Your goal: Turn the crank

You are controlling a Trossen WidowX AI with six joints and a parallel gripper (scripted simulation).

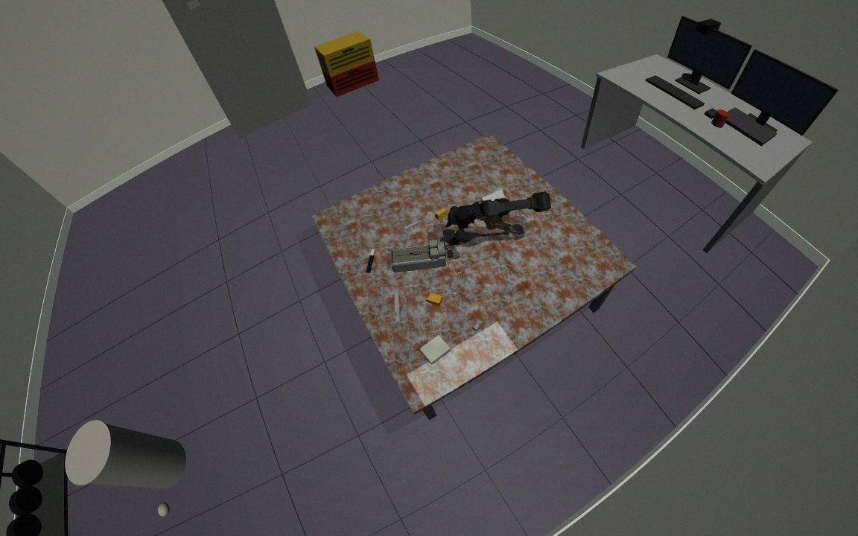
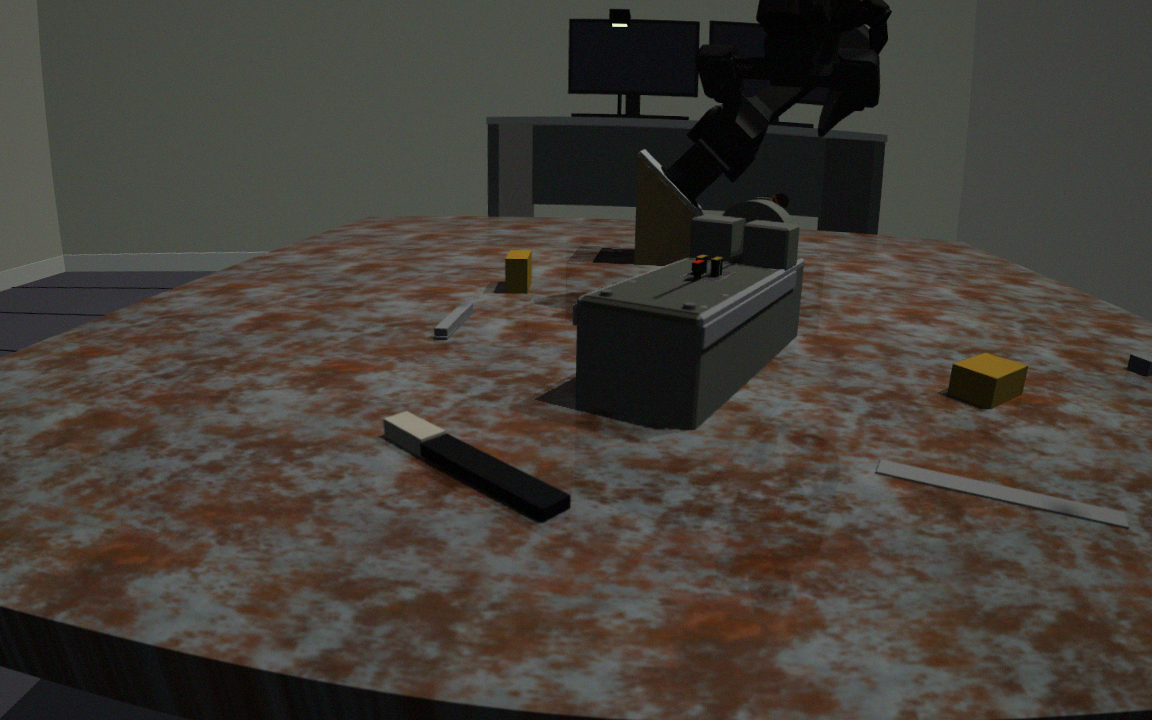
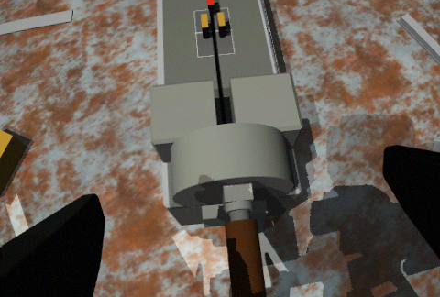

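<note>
Now: gripper tip 7 cm above the brown crank handle, 2 cm past it and 1 cm to the right of it. From my gripper tip the other things lie so: red pointer: 16 cm ahead, 11 cm below, 9 cm to the right; small grey bar: 30 cm to the right, 19 cm below, 3 cm ahead; grey strip: 36 cm ahead, 19 cm below, 6 cm to the left.
</note>
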